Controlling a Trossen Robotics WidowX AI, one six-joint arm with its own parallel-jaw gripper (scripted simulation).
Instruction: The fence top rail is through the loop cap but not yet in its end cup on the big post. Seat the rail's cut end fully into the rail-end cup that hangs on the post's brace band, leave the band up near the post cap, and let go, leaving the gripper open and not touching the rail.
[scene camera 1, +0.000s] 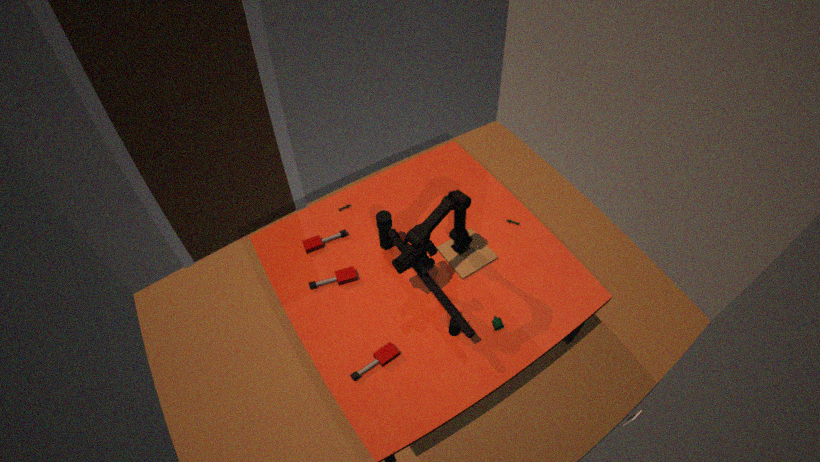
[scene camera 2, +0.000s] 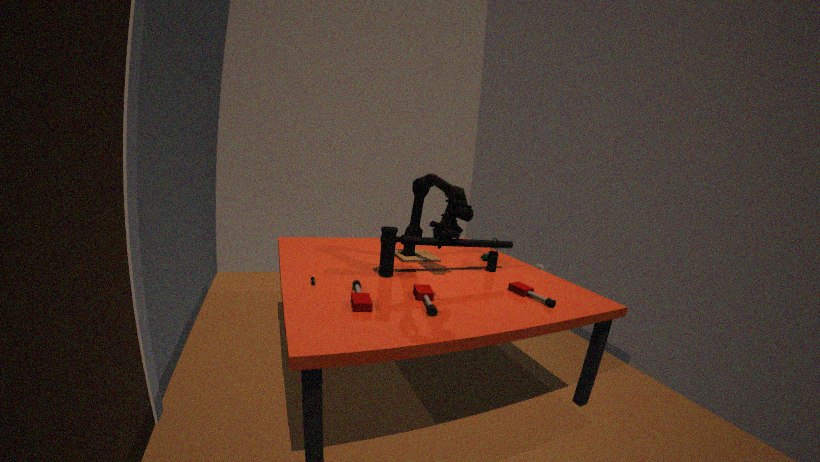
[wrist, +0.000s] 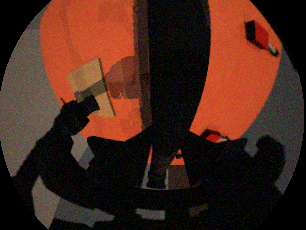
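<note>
I can see my gripper here, and there is a rail as well.
</note>
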